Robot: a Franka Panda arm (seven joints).
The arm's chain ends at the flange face. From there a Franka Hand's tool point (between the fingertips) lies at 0.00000 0.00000 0.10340 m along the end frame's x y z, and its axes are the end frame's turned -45 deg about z.
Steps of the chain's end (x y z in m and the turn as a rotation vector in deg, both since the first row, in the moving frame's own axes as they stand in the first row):
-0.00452 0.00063 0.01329 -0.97 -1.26 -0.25
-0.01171 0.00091 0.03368 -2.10 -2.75 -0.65
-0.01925 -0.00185 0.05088 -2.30 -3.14 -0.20
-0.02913 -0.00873 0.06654 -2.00 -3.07 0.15
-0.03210 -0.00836 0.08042 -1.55 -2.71 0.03
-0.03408 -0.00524 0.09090 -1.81 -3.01 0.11
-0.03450 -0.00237 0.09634 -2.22 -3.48 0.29
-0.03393 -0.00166 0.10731 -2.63 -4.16 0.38
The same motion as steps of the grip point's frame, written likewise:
-0.00649 -0.00311 0.01325 0.21 -1.58 -0.25
-0.01511 -0.00843 0.03349 0.46 -3.43 -0.65
-0.01924 -0.01598 0.05064 0.59 -3.85 -0.20
-0.02089 -0.02814 0.06633 0.76 -3.59 0.15
-0.02222 -0.03009 0.08027 0.82 -3.01 0.03
-0.02654 -0.02934 0.09071 0.85 -3.41 0.11
-0.02998 -0.02770 0.09607 0.89 -4.03 0.29
-0.03147 -0.02714 0.10693 1.08 -4.80 0.38

